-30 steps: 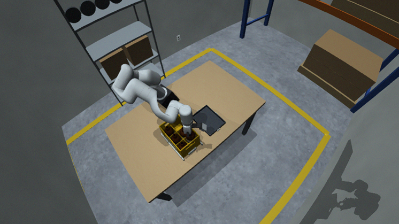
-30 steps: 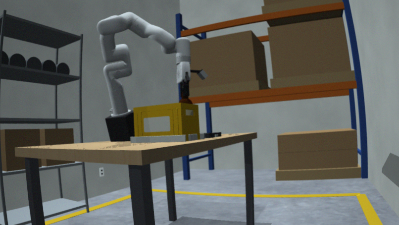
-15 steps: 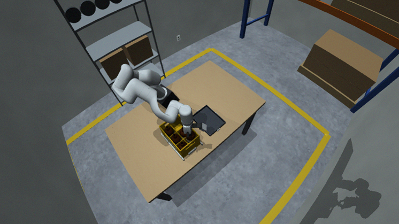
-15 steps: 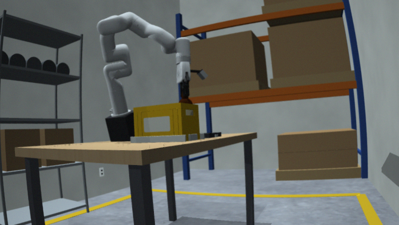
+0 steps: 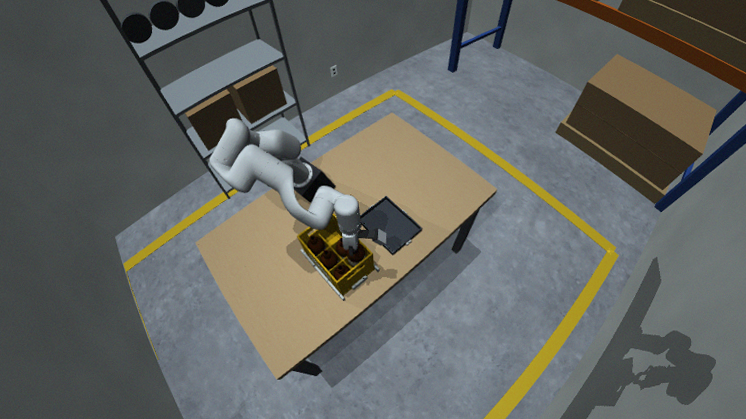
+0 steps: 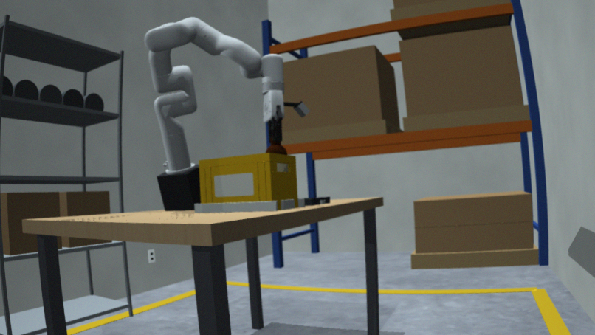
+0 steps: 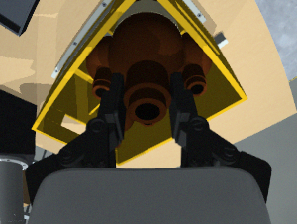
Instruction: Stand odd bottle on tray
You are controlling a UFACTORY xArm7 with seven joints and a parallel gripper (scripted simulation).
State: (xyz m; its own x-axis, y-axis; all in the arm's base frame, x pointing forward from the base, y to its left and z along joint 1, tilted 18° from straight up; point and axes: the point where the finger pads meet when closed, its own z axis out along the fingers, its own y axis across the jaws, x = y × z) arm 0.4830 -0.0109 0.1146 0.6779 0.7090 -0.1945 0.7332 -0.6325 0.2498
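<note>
The bottle is 70 mm below my hand. Round my hand: tray 80 mm behind, 250 mm to the left, 230 mm below; then crate 90 mm behind, 50 mm to the right, 160 mm below.
</note>
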